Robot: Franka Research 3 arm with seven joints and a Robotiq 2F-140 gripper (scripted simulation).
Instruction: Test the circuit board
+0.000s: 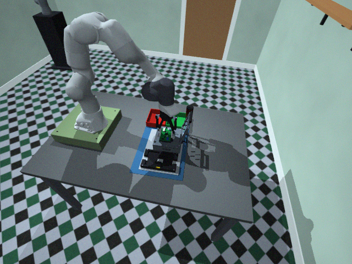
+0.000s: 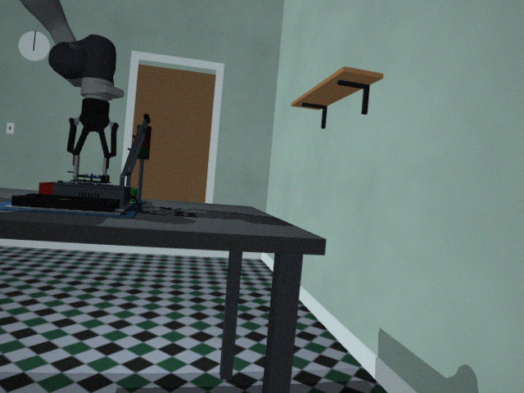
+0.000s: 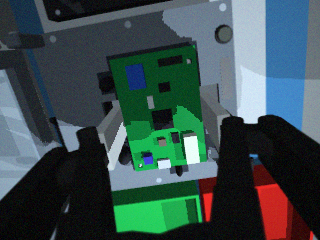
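Right now the green circuit board is 2 cm below my hand. From my hand the other things lie so: tester lid 12 cm ahead, 8 cm above; then tester plate 1 cm ahead, 1 cm to the left, 3 cm below; then black latch hook 6 cm behind, 6 cm to the left, 1 cm below.
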